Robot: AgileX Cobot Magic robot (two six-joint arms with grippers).
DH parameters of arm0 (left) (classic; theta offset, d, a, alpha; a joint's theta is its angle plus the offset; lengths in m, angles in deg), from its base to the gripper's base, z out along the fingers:
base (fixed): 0 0 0 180
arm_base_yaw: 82.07 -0.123 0 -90
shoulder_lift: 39.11 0 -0.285 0
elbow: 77.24 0 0.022 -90
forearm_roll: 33.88 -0.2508 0 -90
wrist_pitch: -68.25 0 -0.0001 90
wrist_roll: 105.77 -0.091 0 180
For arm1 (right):
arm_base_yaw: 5.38 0.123 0 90
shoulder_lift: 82.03 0 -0.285 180
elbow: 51.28 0 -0.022 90
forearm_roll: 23.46 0.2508 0 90
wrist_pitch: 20.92 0 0.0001 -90
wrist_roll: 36.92 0.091 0 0
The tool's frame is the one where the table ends.
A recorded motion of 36 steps. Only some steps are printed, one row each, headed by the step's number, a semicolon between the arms.
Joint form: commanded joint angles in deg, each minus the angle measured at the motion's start. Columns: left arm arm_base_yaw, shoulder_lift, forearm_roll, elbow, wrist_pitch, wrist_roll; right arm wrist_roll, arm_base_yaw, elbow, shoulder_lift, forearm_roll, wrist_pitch.
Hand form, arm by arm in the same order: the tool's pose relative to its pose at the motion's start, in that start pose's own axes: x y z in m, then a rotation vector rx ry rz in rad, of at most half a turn. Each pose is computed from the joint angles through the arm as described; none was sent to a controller.
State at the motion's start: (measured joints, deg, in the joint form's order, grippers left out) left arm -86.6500 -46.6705 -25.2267 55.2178 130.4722 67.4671; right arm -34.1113 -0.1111 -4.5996 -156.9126 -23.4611 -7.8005
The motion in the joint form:
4: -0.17 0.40 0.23 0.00 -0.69 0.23; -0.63 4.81 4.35 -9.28 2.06 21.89
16: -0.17 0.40 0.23 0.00 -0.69 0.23; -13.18 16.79 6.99 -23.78 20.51 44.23
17: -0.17 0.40 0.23 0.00 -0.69 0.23; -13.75 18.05 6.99 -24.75 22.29 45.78
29: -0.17 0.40 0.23 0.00 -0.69 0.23; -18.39 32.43 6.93 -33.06 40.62 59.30
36: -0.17 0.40 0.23 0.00 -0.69 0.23; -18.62 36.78 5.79 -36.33 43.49 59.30
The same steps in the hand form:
4: -0.0006 -0.0004 -0.0009 -0.0008 -0.0193 -0.0063; 0.0235 0.0182 0.0233 -0.0691 -0.1402 -0.0009
16: -0.0006 -0.0004 -0.0009 -0.0008 -0.0193 -0.0063; 0.0650 0.0478 0.0467 0.0048 -0.2102 -0.0635
17: -0.0006 -0.0004 -0.0009 -0.0008 -0.0193 -0.0063; 0.0675 0.0510 0.0474 0.0140 -0.2164 -0.0637
29: -0.0006 -0.0004 -0.0009 -0.0008 -0.0193 -0.0063; 0.0944 0.0868 0.0425 0.1053 -0.2634 -0.0925
36: -0.0006 -0.0004 -0.0009 -0.0008 -0.0193 -0.0063; 0.1080 0.1044 0.0438 0.0797 -0.2250 -0.1127

